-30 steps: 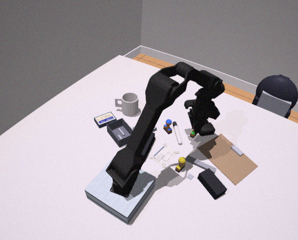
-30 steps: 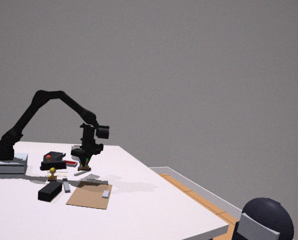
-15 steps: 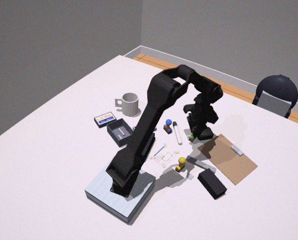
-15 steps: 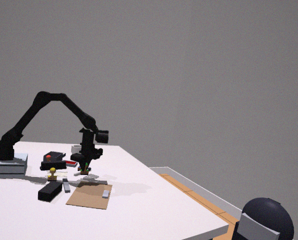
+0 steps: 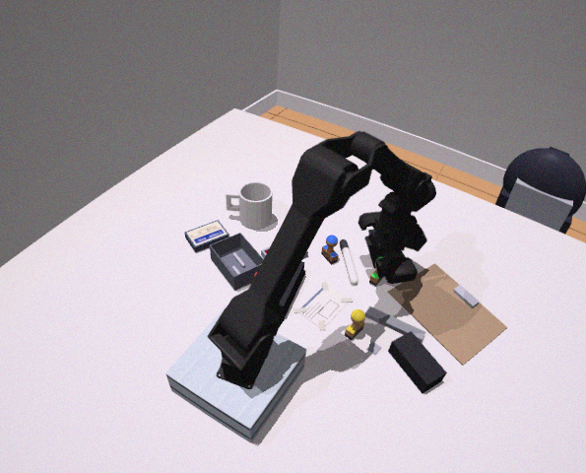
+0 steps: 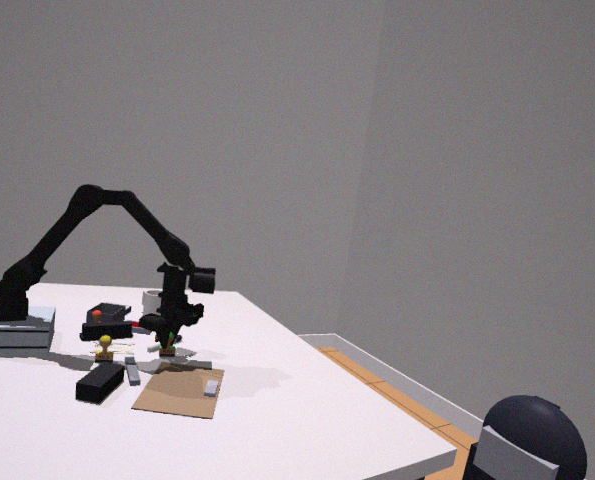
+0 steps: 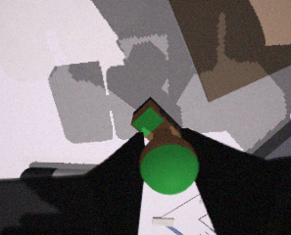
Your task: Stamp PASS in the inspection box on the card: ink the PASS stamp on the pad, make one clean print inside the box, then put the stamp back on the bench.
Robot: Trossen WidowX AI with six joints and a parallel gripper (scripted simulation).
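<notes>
The green-knobbed stamp is right at my gripper tip. From my gripper tip the other things lie so: grey bar (110 mm behind, 60 mm to the right, 20 mm below); marker (80 mm to the left, 40 mm ahead, 20 mm below); blue-knobbed stamp (120 mm to the left, 30 mm ahead, 10 mm below).
</notes>
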